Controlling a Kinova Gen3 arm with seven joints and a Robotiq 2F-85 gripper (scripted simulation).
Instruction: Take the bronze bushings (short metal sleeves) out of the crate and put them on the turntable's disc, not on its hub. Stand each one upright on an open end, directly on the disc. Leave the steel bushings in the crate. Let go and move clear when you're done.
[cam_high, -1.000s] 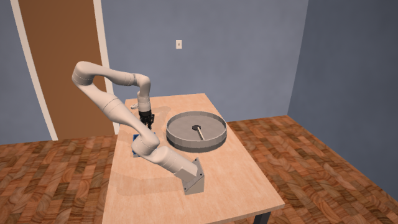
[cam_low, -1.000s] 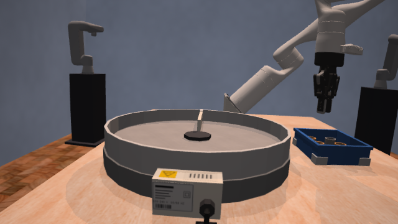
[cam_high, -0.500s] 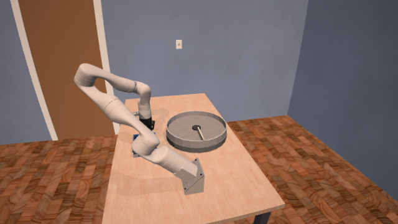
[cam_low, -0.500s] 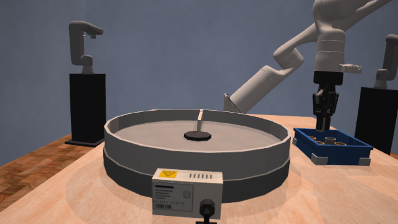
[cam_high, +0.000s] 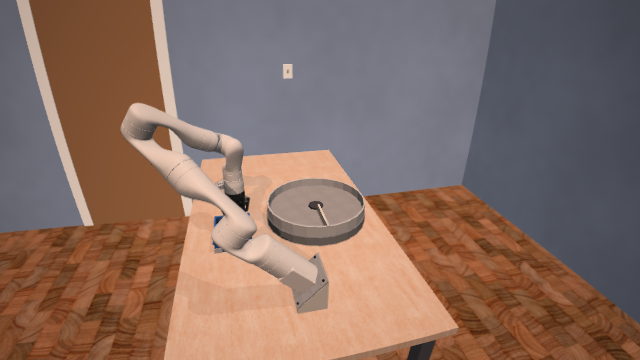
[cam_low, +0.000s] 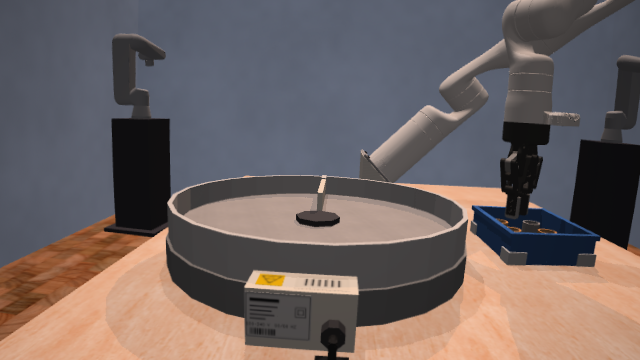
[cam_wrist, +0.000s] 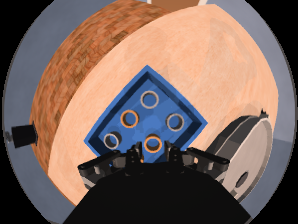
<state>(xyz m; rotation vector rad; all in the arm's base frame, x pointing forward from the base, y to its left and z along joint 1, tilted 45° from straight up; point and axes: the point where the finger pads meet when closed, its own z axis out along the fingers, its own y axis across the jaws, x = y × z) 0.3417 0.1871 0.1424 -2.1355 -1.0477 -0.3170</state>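
Right now my hand is 50 mm above the blue crate and 30 mm to the right of it. From my hand the other things lie so: grey turntable disc (330 mm to the right, 110 mm ahead, 20 mm below).
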